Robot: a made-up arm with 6 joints. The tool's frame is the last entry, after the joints.
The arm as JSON. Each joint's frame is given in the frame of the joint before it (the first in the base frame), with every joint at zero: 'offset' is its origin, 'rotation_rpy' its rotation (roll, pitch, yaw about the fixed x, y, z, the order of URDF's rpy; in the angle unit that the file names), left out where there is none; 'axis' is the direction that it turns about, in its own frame. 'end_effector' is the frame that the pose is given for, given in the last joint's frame.
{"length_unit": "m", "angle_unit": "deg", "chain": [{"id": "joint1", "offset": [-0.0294, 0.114, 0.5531], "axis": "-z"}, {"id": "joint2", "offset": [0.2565, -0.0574, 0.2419], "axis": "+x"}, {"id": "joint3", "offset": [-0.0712, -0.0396, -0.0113], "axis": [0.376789, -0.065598, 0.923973]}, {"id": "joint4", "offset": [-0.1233, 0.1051, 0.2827], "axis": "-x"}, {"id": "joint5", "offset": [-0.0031, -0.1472, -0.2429], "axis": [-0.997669, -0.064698, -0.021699]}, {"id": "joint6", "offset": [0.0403, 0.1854, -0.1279], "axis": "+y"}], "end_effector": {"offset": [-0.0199, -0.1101, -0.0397], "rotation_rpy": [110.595, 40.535, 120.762]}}
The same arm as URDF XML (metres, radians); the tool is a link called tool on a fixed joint. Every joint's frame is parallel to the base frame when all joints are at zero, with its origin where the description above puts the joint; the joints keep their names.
<robot name="arm">
<link name="base"/>
<link name="link1"/>
<link name="link2"/>
<link name="link3"/>
<link name="link4"/>
<link name="link5"/>
<link name="link6"/>
<link name="tool"/>
<joint name="joint1" type="continuous"><parent link="base"/><child link="link1"/><origin xyz="-0.0294 0.1140 0.5531" rpy="0.0000 0.0000 0.0000"/><axis xyz="0 0 -1"/></joint>
<joint name="joint2" type="continuous"><parent link="link1"/><child link="link2"/><origin xyz="0.2565 -0.0574 0.2419" rpy="0.0000 0.0000 0.0000"/><axis xyz="1 0 0"/></joint>
<joint name="joint3" type="continuous"><parent link="link2"/><child link="link3"/><origin xyz="-0.0712 -0.0396 -0.0113" rpy="0.0000 0.0000 0.0000"/><axis xyz="0.376789 -0.065598 0.923973"/></joint>
<joint name="joint4" type="continuous"><parent link="link3"/><child link="link4"/><origin xyz="-0.1233 0.1051 0.2827" rpy="0.0000 0.0000 0.0000"/><axis xyz="-1 0 0"/></joint>
<joint name="joint5" type="continuous"><parent link="link4"/><child link="link5"/><origin xyz="-0.0031 -0.1472 -0.2429" rpy="0.0000 0.0000 0.0000"/><axis xyz="-0.997669 -0.064698 -0.021699"/></joint>
<joint name="joint6" type="continuous"><parent link="link5"/><child link="link6"/><origin xyz="0.0403 0.1854 -0.1279" rpy="0.0000 0.0000 0.0000"/><axis xyz="0 1 0"/></joint>
<joint name="tool_joint" type="fixed"><parent link="link6"/><child link="tool"/><origin xyz="-0.0199 -0.1101 -0.0397" rpy="1.9302 0.7075 2.1077"/></joint>
</robot>

